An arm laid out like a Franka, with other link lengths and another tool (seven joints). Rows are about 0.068 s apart.
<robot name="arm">
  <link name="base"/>
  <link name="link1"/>
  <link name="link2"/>
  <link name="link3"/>
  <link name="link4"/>
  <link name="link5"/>
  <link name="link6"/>
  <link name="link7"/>
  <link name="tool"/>
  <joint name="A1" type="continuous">
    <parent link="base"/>
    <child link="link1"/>
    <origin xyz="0 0 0.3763"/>
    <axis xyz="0 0 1"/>
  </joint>
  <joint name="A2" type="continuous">
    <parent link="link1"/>
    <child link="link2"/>
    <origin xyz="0 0 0"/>
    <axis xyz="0 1 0"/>
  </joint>
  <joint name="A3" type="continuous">
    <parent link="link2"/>
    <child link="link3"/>
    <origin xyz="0 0 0.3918"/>
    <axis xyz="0 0 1"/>
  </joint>
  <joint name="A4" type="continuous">
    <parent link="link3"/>
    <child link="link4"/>
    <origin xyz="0.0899 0 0"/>
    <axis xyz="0 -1 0"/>
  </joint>
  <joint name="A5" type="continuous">
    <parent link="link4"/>
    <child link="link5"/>
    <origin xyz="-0.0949 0 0.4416"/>
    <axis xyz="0 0 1"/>
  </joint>
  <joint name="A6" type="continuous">
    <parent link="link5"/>
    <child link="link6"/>
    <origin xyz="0 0 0"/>
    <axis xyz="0 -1 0"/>
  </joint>
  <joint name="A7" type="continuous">
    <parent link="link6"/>
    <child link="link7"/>
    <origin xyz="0.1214 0 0"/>
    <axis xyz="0 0 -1"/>
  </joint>
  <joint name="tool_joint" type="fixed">
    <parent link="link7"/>
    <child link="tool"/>
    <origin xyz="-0.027 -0.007 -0.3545" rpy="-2.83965 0 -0.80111"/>
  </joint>
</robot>
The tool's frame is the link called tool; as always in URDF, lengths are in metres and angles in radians. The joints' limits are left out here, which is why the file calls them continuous.
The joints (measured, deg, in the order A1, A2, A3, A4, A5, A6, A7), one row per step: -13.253 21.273 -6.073 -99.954 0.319 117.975 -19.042; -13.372 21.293 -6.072 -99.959 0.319 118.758 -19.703; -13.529 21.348 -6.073 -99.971 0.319 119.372 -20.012; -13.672 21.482 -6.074 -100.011 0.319 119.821 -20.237; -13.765 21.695 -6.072 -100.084 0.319 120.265 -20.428; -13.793 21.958 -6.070 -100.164 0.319 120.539 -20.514; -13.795 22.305 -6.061 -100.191 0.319 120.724 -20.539; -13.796 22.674 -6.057 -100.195 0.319 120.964 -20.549; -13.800 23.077 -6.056 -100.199 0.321 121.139 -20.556; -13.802 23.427 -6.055 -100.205 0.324 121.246 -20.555; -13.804 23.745 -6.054 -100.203 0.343 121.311 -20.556; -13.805 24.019 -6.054 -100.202 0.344 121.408 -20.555; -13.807 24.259 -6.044 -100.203 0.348 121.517 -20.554; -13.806 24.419 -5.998 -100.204 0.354 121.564 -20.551; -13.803 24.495 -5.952 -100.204 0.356 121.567 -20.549
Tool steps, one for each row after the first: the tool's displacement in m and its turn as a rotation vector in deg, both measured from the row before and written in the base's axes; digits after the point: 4 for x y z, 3 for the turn. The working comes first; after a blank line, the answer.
Tool pose at each row, in the base's axes (x y z in m, rotation vector in deg; the steps are taken from these numbers as rounded here): 0.6848 -0.2564 0.2035 -152.762 65.289 -5.501; 0.6889 -0.2597 0.2043 -153.008 64.364 -6.458; 0.6916 -0.2629 0.2044 -153.070 64.022 -7.202; 0.6928 -0.2655 0.2030 -153.114 63.841 -7.572; 0.6938 -0.2672 0.2003 -153.181 63.663 -7.774; 0.6938 -0.2677 0.1966 -153.241 63.596 -7.663; 0.6937 -0.2677 0.1922 -153.298 63.595 -7.387; 0.6939 -0.2678 0.1878 -153.348 63.604 -7.197; 0.6936 -0.2679 0.1828 -153.397 63.651 -6.867; 0.6930 -0.2678 0.1784 -153.437 63.711 -6.513; 0.6923 -0.2676 0.1744 -153.455 63.776 -6.156; 0.6920 -0.2676 0.1711 -153.486 63.818 -5.906; 0.6918 -0.2675 0.1681 -153.510 63.839 -5.716; 0.6917 -0.2668 0.1661 -153.527 63.807 -5.542; 0.6917 -0.2662 0.1651 -153.539 63.761 -5.426

0.0041 -0.0033 0.0008 -0.212 -0.704 0.568; 0.0027 -0.0032 0.0001 -0.173 -0.508 0.171; 0.0012 -0.0026 -0.0014 -0.095 -0.250 0.095; 0.0010 -0.0017 -0.0027 -0.066 -0.138 0.112; 0.0000 -0.0005 -0.0037 0.001 0.075 0.066; -0.0001 0.0000 -0.0044 0.033 0.189 0.037; 0.0002 -0.0001 -0.0044 0.011 0.136 0.021; -0.0003 -0.0001 -0.0050 0.041 0.230 0.009; -0.0006 0.0001 -0.0044 0.052 0.244 0.000; -0.0007 0.0002 -0.0040 0.070 0.239 -0.008; -0.0003 0.0000 -0.0033 0.033 0.173 0.001; -0.0002 0.0001 -0.0030 0.028 0.130 0.008; -0.0001 0.0007 -0.0020 0.045 0.106 0.039; 0.0000 0.0006 -0.0010 0.037 0.066 0.042
